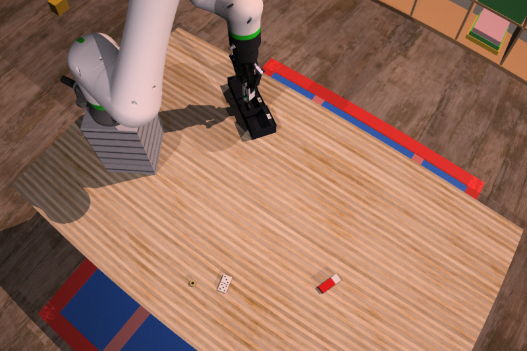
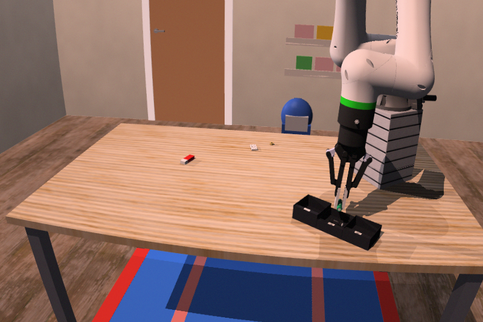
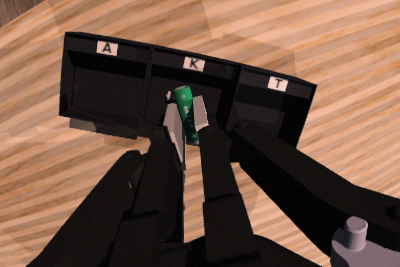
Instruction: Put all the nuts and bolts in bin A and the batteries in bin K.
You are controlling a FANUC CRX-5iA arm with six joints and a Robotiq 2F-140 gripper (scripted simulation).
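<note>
Now: the green battery 3 cm below my hand. Round my hand: dark battery 9 cm below; then white domino 57 cm to the right, 23 cm ahead, 10 cm below; then three joined black bins 8 cm below, 1 cm to the left, 1 cm ahead.
</note>
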